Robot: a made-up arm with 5 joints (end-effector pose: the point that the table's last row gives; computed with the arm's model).
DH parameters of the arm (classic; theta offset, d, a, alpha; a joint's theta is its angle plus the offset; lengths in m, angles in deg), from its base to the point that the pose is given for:
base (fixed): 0 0.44 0.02 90
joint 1: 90 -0.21 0.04 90
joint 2: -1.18 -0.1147 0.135 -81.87
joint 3: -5.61 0.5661 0.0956 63
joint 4: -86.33 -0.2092 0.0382 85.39
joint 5: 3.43 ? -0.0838 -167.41
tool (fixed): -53.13 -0.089 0 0
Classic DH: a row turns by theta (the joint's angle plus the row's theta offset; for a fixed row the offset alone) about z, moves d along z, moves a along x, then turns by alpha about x.
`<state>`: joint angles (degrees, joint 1 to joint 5).
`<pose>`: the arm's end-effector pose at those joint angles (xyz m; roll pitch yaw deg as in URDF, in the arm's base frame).
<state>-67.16 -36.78 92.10 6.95 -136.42</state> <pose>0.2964 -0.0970 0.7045 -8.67 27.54 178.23</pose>
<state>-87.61 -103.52 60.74 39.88 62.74</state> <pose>0.4557 0.3012 0.7154 20.29 50.26 42.90</pose>
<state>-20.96 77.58 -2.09 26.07 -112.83</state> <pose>-0.2175 -0.1299 0.1490 -76.98 -75.81 161.65</pose>
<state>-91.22 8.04 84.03 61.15 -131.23</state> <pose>0.0874 -0.2686 0.6510 -51.37 -21.40 126.33</pose>
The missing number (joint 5, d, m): -0.0484
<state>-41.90 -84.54 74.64 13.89 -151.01</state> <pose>0.2026 0.2703 0.9018 34.34 16.31 -115.42</pose>
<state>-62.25 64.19 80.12 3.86 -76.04</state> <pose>-0.3980 -0.0574 0.3717 6.50 -27.45 23.21</pose>
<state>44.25 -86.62 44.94 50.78 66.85</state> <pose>-0.5135 0.2511 0.5604 -2.18 -71.56 1.66</pose>
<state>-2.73 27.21 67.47 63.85 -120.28</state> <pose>-0.1921 -0.2781 0.3898 -118.85 1.64 130.44</pose>
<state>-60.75 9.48 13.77 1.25 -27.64</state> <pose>0.0130 -0.3483 0.7038 52.47 34.60 53.18</pose>
